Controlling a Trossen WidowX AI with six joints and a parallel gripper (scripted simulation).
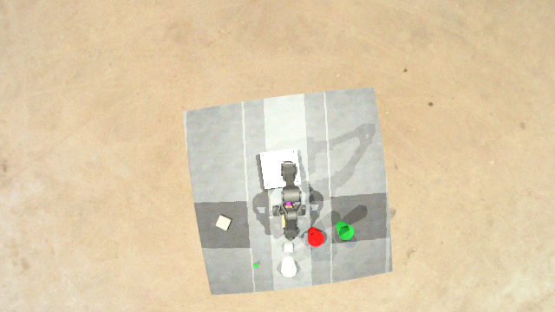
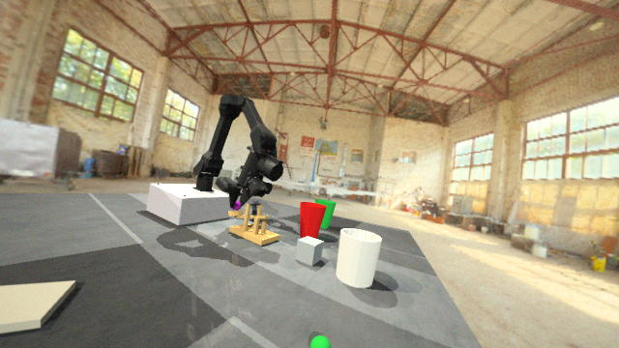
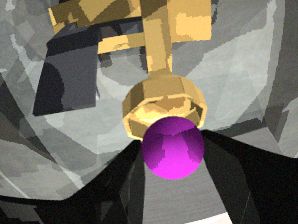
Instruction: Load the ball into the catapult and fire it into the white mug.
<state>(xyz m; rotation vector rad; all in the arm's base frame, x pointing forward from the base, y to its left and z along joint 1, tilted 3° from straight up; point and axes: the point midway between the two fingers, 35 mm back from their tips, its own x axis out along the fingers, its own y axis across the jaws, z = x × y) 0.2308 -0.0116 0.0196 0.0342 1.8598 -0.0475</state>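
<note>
Right now my gripper tip is 10 mm below the magenta ball. The rest, counted from my gripper tip: grey cube: 310 mm ahead, 20 mm to the right, 50 mm below; then red cup: 220 mm ahead, 150 mm to the left, 40 mm below; then wooden catapult: 70 mm ahead, 20 mm to the left, 20 mm below.
</note>
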